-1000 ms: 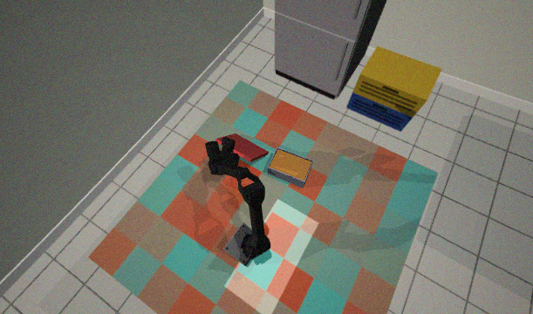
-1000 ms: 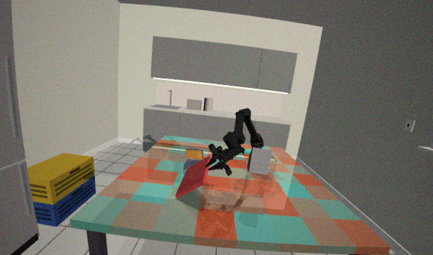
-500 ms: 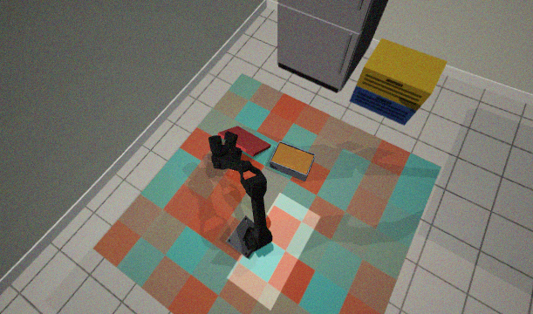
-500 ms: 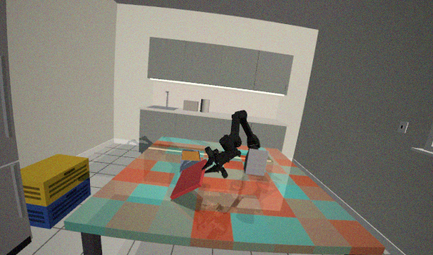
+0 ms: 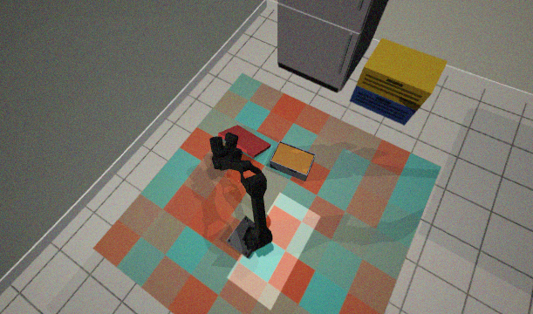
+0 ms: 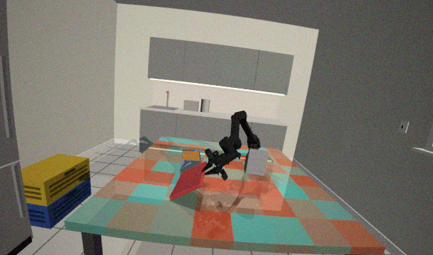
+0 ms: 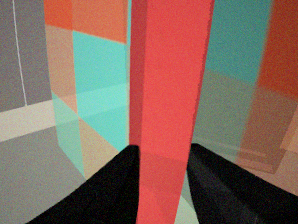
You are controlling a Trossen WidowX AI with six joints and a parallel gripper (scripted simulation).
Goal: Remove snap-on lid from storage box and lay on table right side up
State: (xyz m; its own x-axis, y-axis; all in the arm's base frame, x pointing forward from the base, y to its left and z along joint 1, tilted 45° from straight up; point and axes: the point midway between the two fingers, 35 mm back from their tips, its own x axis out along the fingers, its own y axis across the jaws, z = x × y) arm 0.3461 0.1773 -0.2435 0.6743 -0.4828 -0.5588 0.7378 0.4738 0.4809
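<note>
Right now the lid is 70 mm ahead of my gripper tip, 40 mm below it and 10 mm to the right of it. From my gripper tip the other things lie so: storage box (300 mm to the right, 70 mm ahead, 60 mm below).
</note>
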